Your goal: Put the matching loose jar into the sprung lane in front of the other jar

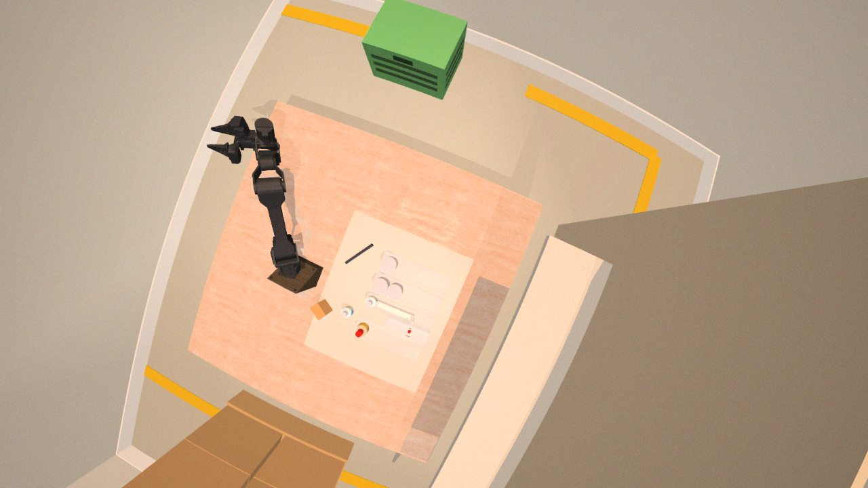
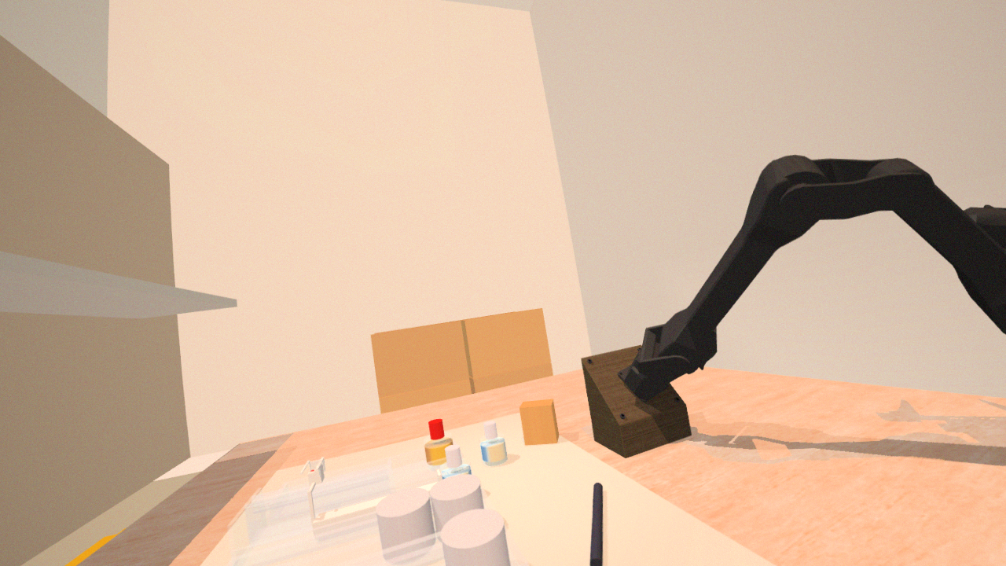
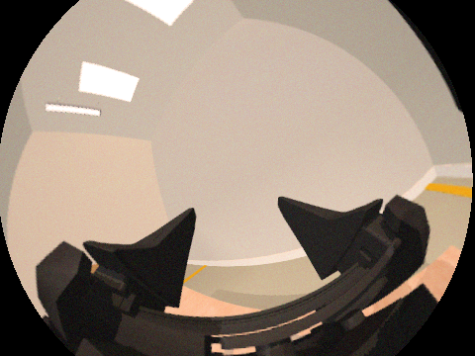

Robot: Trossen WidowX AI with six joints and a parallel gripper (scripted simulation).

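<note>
My gripper tip is 770 mm short of the pusher plate, 490 mm to the left of it and 220 mm above it. From my gripper tip the other things lie so: clear pusher lane (810 mm ahead, 490 mm to the right, 250 mm below); black rod (560 mm ahead, 280 mm to the right, 260 mm below); shelf (1160 mm ahead, 520 mm to the right, 100 mm above).
</note>
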